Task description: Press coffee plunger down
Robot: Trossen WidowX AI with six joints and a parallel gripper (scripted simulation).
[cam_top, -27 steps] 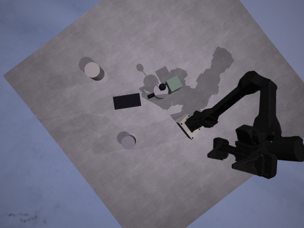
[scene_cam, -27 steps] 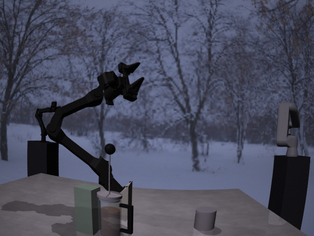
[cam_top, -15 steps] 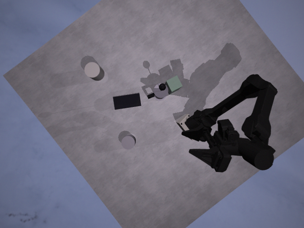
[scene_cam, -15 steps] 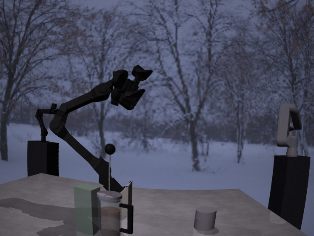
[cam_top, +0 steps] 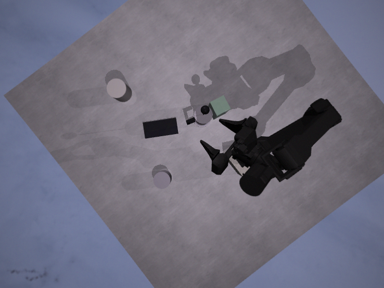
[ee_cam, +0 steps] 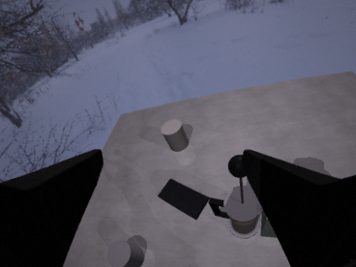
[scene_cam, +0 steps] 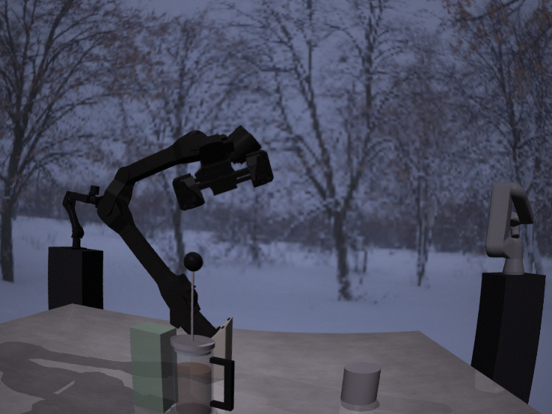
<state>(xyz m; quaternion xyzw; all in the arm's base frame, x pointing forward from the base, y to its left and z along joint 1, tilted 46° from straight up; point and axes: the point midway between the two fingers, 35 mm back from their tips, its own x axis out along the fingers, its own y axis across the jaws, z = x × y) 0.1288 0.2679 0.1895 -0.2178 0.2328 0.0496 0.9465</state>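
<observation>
Now: the glass coffee press 25 cm below my gripper tip, 7 cm ahead of it and 2 cm to the right of it. Round my gripper tip: grey cylinder 35 cm below, 26 cm to the left, 5 cm behind; pale green box 31 cm below, 11 cm to the right, 5 cm ahead; flat black slab 38 cm below, 14 cm to the left, 14 cm ahead.
</observation>
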